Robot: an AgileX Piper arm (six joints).
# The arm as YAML. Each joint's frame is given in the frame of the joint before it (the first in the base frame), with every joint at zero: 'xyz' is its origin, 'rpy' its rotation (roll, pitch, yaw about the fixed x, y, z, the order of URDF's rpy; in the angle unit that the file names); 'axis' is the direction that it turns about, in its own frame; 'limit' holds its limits. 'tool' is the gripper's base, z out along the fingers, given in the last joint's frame.
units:
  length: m
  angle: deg
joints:
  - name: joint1
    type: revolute
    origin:
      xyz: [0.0, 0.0, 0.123]
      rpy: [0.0, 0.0, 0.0]
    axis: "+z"
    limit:
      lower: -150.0
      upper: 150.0
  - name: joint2
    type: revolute
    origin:
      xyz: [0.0, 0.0, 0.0]
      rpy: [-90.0, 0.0, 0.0]
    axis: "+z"
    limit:
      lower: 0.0
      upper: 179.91
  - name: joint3
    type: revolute
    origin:
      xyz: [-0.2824, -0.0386, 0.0]
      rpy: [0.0, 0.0, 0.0]
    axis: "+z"
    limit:
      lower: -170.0
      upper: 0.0
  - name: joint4
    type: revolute
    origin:
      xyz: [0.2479, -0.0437, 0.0]
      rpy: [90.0, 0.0, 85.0]
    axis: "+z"
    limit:
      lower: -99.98
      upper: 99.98
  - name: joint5
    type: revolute
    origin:
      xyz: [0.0, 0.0, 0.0]
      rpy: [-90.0, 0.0, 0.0]
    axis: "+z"
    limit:
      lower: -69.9
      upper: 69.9
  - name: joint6
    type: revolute
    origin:
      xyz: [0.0, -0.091, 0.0]
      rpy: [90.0, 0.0, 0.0]
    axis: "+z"
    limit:
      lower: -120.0
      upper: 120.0
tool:
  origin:
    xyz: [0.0, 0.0, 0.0]
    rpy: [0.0, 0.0, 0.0]
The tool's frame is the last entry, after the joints.
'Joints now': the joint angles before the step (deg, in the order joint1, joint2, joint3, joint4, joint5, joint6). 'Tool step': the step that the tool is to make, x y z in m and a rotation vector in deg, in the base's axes. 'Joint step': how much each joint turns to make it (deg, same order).
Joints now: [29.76, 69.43, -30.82, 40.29, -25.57, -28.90]
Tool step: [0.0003, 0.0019, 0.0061, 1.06, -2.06, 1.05]
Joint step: [-0.01, -0.33, -0.44, -3.99, -0.70, 3.69]
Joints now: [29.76, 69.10, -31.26, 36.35, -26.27, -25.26]
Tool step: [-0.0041, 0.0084, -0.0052, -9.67, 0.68, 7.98]
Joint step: [0.00, -0.08, -0.01, -9.01, 5.88, -2.28]
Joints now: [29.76, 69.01, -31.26, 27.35, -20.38, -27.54]
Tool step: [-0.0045, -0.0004, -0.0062, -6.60, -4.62, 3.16]
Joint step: [0.00, 0.00, 2.41, -7.34, -3.61, -1.17]
